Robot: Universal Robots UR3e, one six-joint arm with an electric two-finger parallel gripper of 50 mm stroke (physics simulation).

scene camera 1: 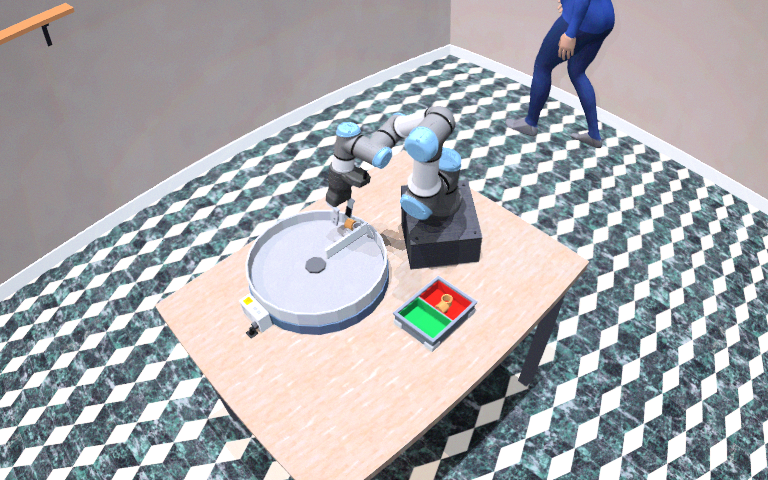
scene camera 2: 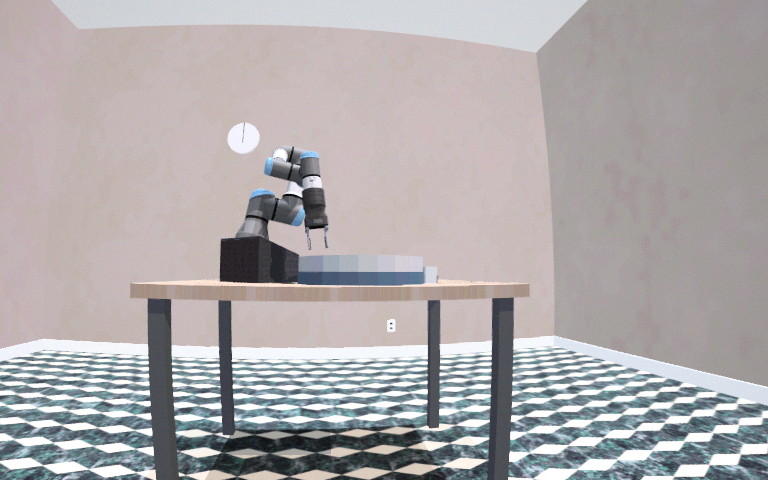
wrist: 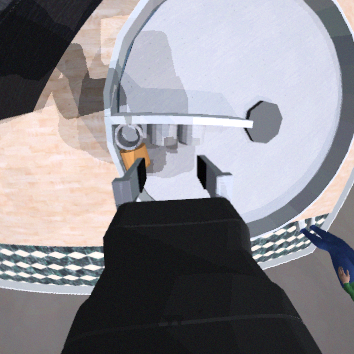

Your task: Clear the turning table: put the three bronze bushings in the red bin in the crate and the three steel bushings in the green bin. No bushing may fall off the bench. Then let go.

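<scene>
My gripper is open and empty above the turning table. A bronze bushing lies near the table's rim, beside the left finger in the wrist view. Next to it an upright steel bushing stands in the corner of rim and fence. Two steel bushings lie along the fence. Two bronze bushings are in the red bin of the crate. The green bin looks empty.
The straight fence runs from the rim towards the grey hub. The black robot base block stands beside the turning table. A white control box sits at its outer side. A person is beyond the bench.
</scene>
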